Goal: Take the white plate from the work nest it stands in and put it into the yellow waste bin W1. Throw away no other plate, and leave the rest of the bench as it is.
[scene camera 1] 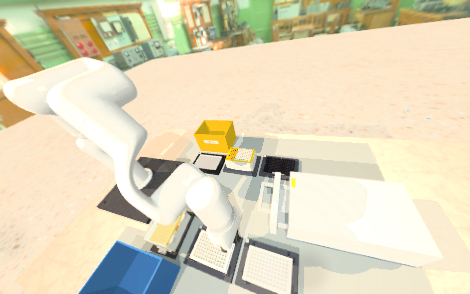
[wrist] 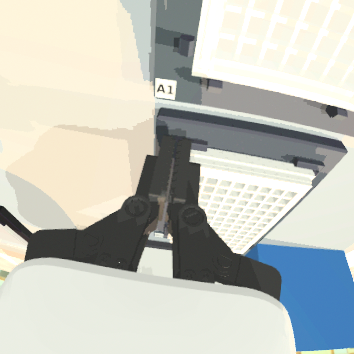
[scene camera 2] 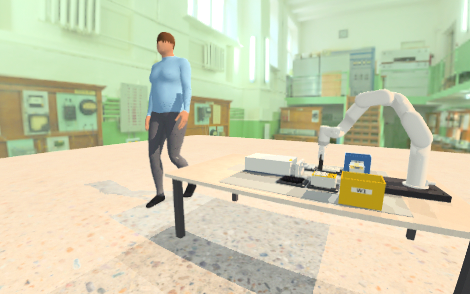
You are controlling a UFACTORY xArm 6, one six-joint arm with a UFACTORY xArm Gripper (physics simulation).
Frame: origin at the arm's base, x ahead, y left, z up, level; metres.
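Seen in the pictures: gripper, fingertip midpoint: [scene camera 1: 235, 239] [wrist: 174, 153] [scene camera 2: 320, 169]; arm's base, link origin: [scene camera 1: 140, 179] [scene camera 2: 415, 185].
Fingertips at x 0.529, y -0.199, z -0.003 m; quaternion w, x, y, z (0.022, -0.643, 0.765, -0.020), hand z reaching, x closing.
Pixels of each thing's top centre, then the offset from my fingertips to it.
- yellow waste bin W1, top centre: [scene camera 2: 362, 176] [scene camera 1: 213, 127] 0.192 m back, 0.487 m left, 0.100 m up
- white gridded plate, top centre: [wrist: 223, 223] [scene camera 1: 212, 248] 0.068 m back, 0.039 m right, 0.007 m up
- dark nest, top centre: [wrist: 222, 213] [scene camera 1: 212, 249] 0.069 m back, 0.038 m right, 0.002 m down
- second white plate, top centre: [scene camera 1: 267, 268] 0.104 m ahead, 0.061 m right, 0.007 m up
- smooth whitish plate, top centre: [scene camera 1: 207, 161] 0.208 m back, 0.332 m left, 0.000 m up
- blue bin, top centre: [wrist: 282, 347] [scene camera 1: 120, 277] [scene camera 2: 357, 154] 0.261 m back, 0.153 m right, 0.100 m up
- yellow-topped box, top centre: [scene camera 1: 240, 153] [scene camera 2: 324, 173] 0.028 m back, 0.333 m left, 0.057 m up
- yellow-filled rack, top centre: [scene camera 1: 164, 223] [scene camera 2: 356, 164] 0.239 m back, 0.001 m left, 0.058 m up
- black plate, top centre: [scene camera 1: 279, 164] [scene camera 2: 293, 178] 0.145 m ahead, 0.318 m left, 0.007 m up
The yellow waste bin W1 [scene camera 1: 225, 142] [scene camera 2: 361, 201] stands at the far end of the bench in scene camera 1. One white gridded plate [scene camera 1: 204, 250] [wrist: 240, 200] sits in a dark nest [wrist: 240, 137]. A second white plate [scene camera 1: 265, 267] [wrist: 290, 40] sits in the neighbouring nest, beside the label A1. A smooth whitish plate [scene camera 1: 209, 162] lies in a black nest near the bin. I cannot tell which is the work nest. My gripper [scene camera 1: 230, 245] [scene camera 2: 320, 168] [wrist: 174, 153] is shut and empty, its tips over a corner of the first plate's nest, beside that plate.
A blue bin [scene camera 1: 135, 270] [scene camera 2: 350, 159] [wrist: 310, 290] stands near the first plate. A yellow-topped box [scene camera 1: 241, 155] [scene camera 2: 324, 179], a yellow-filled rack [scene camera 1: 167, 232], a black plate [scene camera 1: 281, 165] [scene camera 2: 291, 180] and a large white device [scene camera 1: 350, 215] [scene camera 2: 270, 164] stand around. A person [scene camera 2: 170, 85] is beyond the bench.
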